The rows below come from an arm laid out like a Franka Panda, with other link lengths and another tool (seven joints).
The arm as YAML. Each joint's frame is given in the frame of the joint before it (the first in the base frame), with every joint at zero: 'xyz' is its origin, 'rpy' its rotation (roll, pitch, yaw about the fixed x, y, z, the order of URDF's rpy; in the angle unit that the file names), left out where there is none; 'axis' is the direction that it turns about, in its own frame. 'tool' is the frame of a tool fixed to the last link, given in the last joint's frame.
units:
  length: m
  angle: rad
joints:
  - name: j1
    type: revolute
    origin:
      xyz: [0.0, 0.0, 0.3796]
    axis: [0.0, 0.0, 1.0]
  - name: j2
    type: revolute
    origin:
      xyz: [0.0, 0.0, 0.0]
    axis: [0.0, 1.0, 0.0]
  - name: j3
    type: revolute
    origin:
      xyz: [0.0, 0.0, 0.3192]
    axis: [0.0, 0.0, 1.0]
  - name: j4
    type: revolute
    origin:
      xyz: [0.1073, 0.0, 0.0]
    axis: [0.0, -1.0, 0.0]
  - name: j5
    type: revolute
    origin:
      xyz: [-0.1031, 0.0, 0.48]
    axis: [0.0, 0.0, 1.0]
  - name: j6
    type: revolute
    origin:
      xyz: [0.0, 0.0, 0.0]
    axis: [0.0, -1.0, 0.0]
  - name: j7
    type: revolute
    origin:
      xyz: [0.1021, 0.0, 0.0]
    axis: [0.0, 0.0, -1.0]
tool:
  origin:
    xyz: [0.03, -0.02, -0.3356]
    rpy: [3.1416, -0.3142, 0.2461]
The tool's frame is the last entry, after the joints.
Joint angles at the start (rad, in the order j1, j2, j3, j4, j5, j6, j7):
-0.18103 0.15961 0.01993 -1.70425 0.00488 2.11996 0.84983
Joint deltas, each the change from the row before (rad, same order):
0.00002 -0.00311 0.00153 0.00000 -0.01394 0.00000 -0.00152
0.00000 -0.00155 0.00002 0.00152 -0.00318 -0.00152 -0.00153
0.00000 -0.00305 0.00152 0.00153 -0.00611 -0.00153 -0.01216
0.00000 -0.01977 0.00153 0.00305 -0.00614 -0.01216 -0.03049
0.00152 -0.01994 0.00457 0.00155 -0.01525 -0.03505 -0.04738
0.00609 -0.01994 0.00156 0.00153 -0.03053 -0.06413 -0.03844
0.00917 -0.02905 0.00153 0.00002 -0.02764 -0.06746 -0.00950
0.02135 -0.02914 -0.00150 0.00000 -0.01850 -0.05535 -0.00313
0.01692 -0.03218 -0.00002 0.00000 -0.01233 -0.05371 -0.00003
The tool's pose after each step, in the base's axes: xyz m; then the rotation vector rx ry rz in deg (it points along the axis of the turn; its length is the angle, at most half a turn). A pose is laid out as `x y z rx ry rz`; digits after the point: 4 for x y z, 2 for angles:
0.8180 -0.1700 0.3430 157.02 -64.71 47.50
0.8181 -0.1708 0.3451 156.96 -64.39 47.67
0.8188 -0.1710 0.3488 157.19 -62.93 48.07
0.8178 -0.1709 0.3655 157.83 -59.98 49.24
0.8105 -0.1682 0.3774 159.11 -54.75 48.45
0.7936 -0.1675 0.3845 159.83 -49.37 45.11
0.7741 -0.1647 0.3976 159.65 -46.54 42.02
0.7589 -0.1535 0.4124 159.69 -44.11 40.04
0.7428 -0.1437 0.4294 159.65 -42.56 38.43

